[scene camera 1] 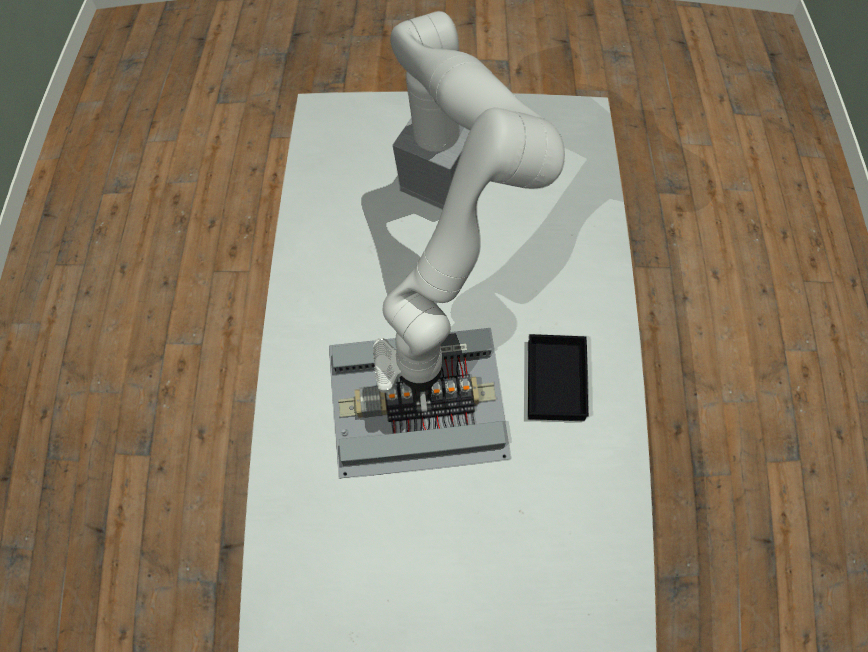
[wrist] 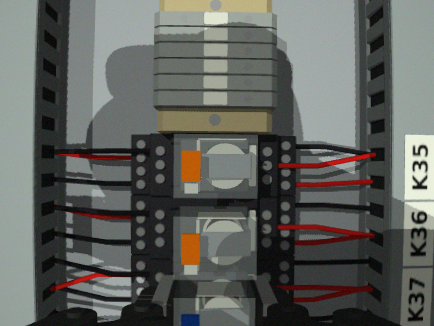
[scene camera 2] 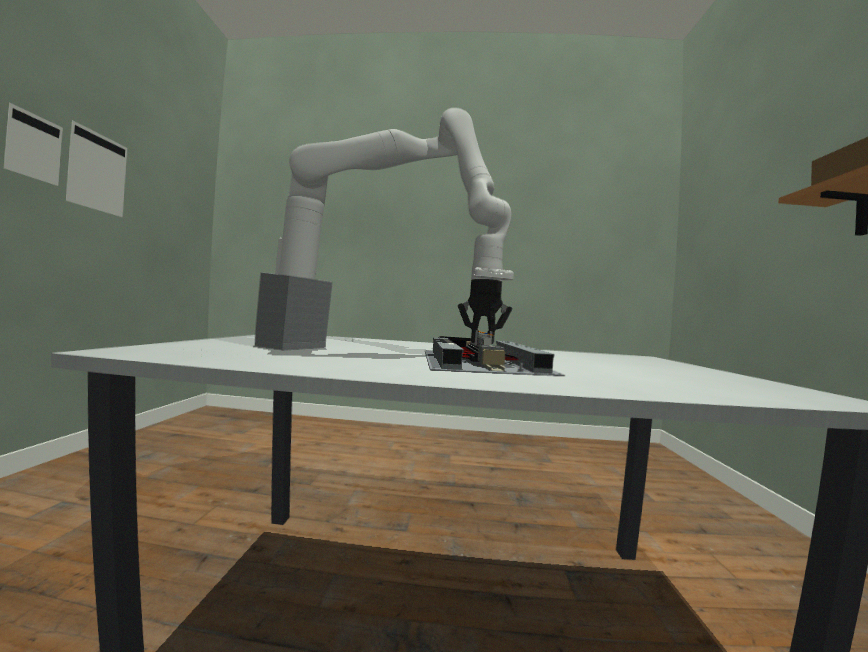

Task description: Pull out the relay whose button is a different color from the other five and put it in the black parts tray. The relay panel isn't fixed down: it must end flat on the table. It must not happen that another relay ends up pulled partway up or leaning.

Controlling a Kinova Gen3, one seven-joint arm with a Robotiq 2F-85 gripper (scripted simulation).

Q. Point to a grey relay panel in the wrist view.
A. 82, 82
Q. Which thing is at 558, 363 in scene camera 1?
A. A black parts tray.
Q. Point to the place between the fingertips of my gripper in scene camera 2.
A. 482, 345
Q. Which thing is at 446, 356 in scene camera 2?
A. A grey relay panel.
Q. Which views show the grey relay panel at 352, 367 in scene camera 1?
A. Scene camera 1, the wrist view and scene camera 2: all of them.
